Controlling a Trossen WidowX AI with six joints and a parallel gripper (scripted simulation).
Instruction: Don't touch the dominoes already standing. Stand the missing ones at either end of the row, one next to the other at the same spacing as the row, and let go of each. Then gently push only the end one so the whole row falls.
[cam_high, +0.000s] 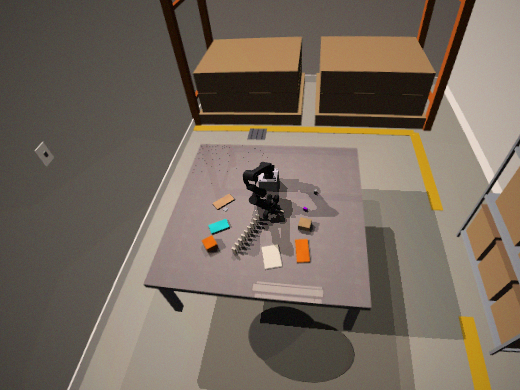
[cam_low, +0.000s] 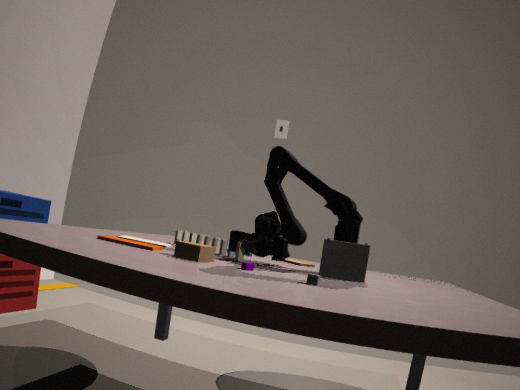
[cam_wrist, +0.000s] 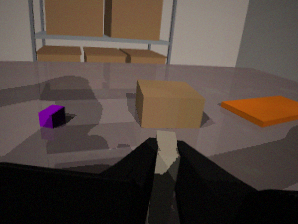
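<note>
Right now the brown box is 5 cm ahead of my gripper tip, 15 cm to the left of it and 3 cm below it. Round my gripper tip: orange slab (24 cm ahead, 17 cm to the left, 4 cm below); small grey cube (25 cm behind, 18 cm to the left, 4 cm below); small purple piece (8 cm behind, 13 cm to the left, 4 cm below).
</note>
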